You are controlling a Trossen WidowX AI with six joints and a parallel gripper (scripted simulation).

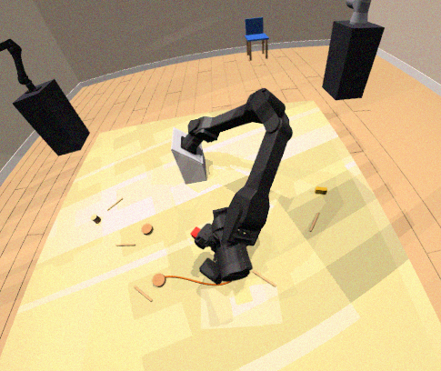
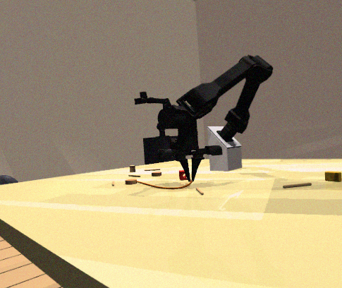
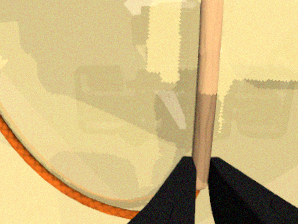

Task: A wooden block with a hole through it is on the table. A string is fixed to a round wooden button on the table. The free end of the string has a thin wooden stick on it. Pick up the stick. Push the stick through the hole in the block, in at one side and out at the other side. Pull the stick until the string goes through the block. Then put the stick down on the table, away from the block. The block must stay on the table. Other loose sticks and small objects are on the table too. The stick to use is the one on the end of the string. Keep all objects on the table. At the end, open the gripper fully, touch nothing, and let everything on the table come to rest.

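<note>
The red block is 90 mm behind my gripper tip and 100 mm to the right of it. Also, from my gripper tip: thin wooden stick 10 mm behind, 10 mm to the right; yellow block 180 mm behind, 340 mm to the left; round wooden button 40 mm ahead, 230 mm to the right, 10 mm below.
</note>
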